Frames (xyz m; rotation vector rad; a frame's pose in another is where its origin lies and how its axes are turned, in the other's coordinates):
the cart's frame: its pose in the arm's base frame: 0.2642 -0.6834 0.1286 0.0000 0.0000 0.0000
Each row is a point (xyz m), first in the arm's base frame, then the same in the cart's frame.
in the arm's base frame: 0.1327 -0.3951 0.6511
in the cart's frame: -0.1315 0.2883 0.5225
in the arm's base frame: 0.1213 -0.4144 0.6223
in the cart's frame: -0.1429 0.2690 0.4937
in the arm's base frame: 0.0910 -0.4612 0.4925
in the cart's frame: -0.1732 0.2222 0.3639
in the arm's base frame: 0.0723 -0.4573 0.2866
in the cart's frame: -0.1919 0.2261 0.1580
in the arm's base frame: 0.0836 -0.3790 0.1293
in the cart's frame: -0.1806 0.3044 0.0007
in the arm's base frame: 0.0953 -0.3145 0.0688
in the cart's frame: -0.1689 0.3689 -0.0598
